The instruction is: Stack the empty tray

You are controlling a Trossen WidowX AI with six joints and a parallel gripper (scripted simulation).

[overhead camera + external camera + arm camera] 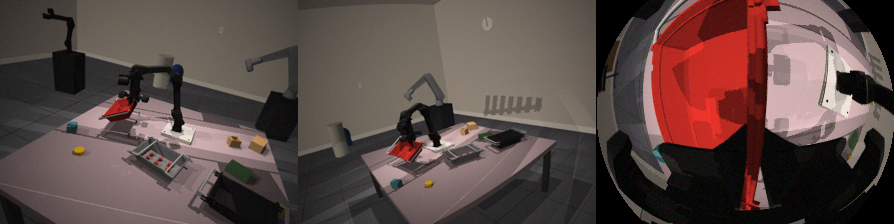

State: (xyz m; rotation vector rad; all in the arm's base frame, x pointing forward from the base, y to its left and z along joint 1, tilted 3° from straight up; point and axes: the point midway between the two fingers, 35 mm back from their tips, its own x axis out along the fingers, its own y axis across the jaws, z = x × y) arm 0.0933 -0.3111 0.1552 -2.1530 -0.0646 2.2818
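Right now my gripper tip is 80 mm to the left of the red tray. From my gripper tip the other things lie so: teal cube: 310 mm to the right, 190 mm ahead, 120 mm below; then green block: 670 mm to the left, 200 mm ahead, 120 mm below.
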